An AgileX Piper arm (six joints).
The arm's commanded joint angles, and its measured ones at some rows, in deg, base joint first. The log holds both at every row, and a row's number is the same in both.
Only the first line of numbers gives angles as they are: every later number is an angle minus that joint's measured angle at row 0.
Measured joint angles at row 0:
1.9, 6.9, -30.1, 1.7, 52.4, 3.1
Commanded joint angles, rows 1 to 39:
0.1, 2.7, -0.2, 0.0, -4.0, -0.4
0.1, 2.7, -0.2, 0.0, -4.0, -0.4
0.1, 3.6, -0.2, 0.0, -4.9, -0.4
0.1, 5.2, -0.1, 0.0, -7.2, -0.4
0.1, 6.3, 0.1, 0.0, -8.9, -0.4
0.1, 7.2, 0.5, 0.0, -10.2, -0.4
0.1, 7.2, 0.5, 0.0, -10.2, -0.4
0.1, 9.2, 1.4, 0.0, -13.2, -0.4
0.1, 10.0, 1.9, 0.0, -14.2, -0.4
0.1, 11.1, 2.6, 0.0, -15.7, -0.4
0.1, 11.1, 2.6, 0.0, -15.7, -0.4
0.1, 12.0, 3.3, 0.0, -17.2, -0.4
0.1, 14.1, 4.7, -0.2, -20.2, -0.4
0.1, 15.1, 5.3, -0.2, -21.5, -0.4
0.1, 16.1, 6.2, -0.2, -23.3, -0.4
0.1, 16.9, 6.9, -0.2, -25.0, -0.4
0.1, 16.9, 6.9, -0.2, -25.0, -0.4
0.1, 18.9, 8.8, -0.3, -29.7, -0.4
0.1, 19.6, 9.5, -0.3, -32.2, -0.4
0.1, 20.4, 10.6, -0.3, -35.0, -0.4
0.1, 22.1, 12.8, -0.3, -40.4, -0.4
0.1, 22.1, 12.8, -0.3, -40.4, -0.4
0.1, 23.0, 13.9, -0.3, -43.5, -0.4
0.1, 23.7, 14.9, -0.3, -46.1, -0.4
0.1, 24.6, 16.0, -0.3, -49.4, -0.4
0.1, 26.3, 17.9, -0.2, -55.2, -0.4
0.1, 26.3, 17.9, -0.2, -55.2, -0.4
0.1, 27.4, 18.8, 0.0, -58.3, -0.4
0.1, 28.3, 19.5, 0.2, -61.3, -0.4
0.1, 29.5, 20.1, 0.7, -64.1, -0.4
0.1, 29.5, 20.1, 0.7, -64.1, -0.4
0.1, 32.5, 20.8, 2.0, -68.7, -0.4
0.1, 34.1, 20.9, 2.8, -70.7, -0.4
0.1, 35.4, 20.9, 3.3, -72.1, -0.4
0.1, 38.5, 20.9, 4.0, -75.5, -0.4
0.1, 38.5, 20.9, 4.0, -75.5, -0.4
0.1, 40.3, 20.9, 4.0, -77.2, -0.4
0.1, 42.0, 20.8, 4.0, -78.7, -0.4
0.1, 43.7, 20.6, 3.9, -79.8, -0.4
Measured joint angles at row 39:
0.0, 41.5, 20.6, 3.5, -76.2, 0.0
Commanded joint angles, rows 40 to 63:
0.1, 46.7, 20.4, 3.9, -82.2, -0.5
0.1, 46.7, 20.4, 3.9, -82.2, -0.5
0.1, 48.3, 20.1, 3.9, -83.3, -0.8
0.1, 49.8, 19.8, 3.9, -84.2, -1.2
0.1, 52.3, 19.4, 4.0, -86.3, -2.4
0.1, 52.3, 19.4, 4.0, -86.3, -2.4
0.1, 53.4, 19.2, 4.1, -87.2, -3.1
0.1, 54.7, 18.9, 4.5, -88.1, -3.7
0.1, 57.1, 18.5, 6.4, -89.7, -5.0
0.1, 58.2, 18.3, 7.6, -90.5, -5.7
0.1, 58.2, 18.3, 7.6, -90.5, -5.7
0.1, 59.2, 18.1, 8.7, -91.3, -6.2
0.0, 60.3, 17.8, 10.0, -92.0, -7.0
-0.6, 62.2, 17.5, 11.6, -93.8, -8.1
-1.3, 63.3, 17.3, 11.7, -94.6, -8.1
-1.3, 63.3, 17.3, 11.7, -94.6, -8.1
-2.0, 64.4, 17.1, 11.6, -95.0, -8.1
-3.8, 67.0, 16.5, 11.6, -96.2, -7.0
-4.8, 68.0, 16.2, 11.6, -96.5, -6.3
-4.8, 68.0, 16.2, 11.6, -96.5, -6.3
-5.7, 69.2, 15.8, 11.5, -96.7, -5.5
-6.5, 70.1, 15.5, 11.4, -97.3, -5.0
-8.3, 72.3, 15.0, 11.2, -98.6, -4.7
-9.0, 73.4, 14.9, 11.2, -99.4, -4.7
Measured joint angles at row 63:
-6.9, 71.3, 15.8, 11.2, -96.6, -5.3
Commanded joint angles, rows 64 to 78:
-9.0, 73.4, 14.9, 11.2, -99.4, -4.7
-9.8, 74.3, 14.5, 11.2, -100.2, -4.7
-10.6, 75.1, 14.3, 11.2, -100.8, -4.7
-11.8, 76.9, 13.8, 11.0, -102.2, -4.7
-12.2, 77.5, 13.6, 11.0, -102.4, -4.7
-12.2, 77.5, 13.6, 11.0, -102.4, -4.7
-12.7, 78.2, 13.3, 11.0, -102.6, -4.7
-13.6, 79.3, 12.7, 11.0, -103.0, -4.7
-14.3, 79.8, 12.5, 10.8, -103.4, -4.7
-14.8, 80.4, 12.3, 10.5, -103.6, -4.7
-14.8, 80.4, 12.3, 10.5, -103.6, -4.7
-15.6, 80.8, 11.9, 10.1, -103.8, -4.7
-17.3, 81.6, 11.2, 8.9, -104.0, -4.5
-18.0, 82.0, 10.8, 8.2, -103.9, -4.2
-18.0, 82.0, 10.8, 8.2, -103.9, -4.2
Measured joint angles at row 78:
-15.8, 81.2, 12.3, 9.1, -102.1, -4.6
